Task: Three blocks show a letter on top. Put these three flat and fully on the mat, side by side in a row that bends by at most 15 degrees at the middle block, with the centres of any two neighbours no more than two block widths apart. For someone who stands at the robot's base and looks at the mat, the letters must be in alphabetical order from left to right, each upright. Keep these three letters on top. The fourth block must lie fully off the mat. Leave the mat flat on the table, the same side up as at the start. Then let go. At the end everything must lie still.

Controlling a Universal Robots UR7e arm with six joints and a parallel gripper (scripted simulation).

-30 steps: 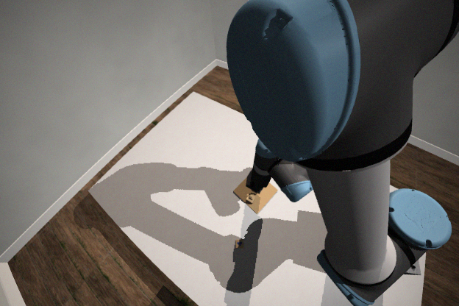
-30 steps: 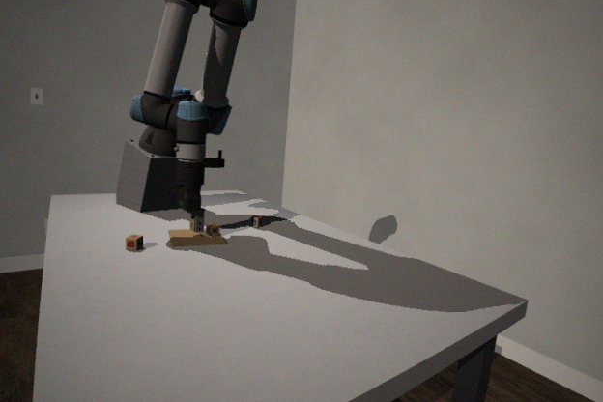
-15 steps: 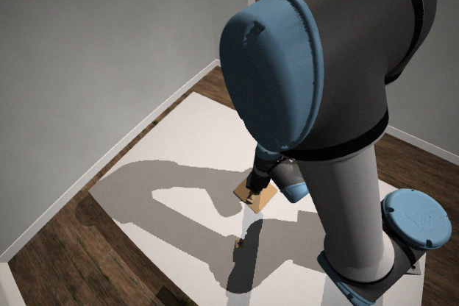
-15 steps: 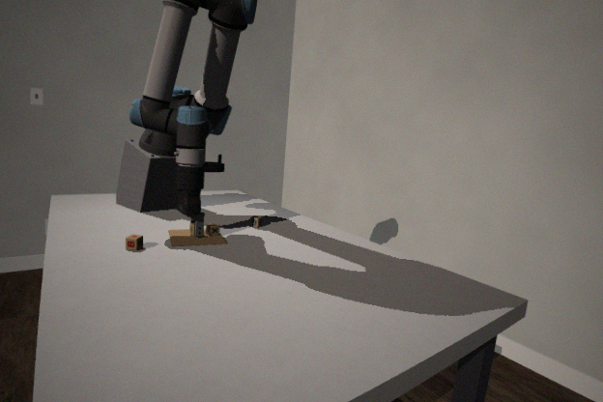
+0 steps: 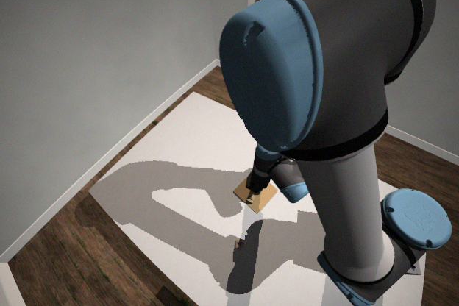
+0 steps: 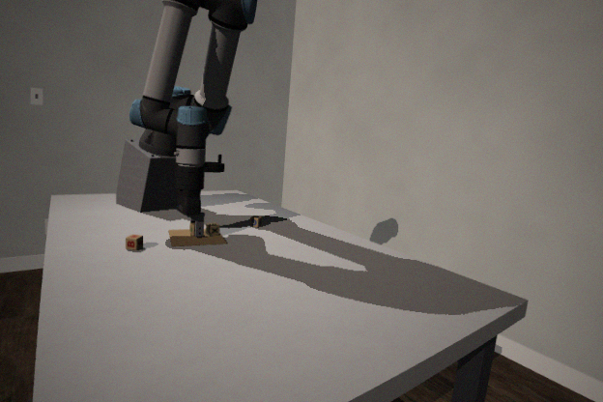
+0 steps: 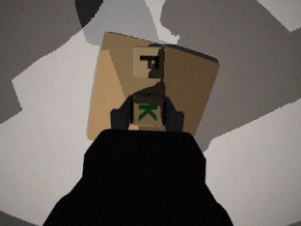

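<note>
The tan mat lies 2 cm below my hand. Also, from my hand: block (5 cm ahead, 16 cm to the right, 1 cm below).
</note>
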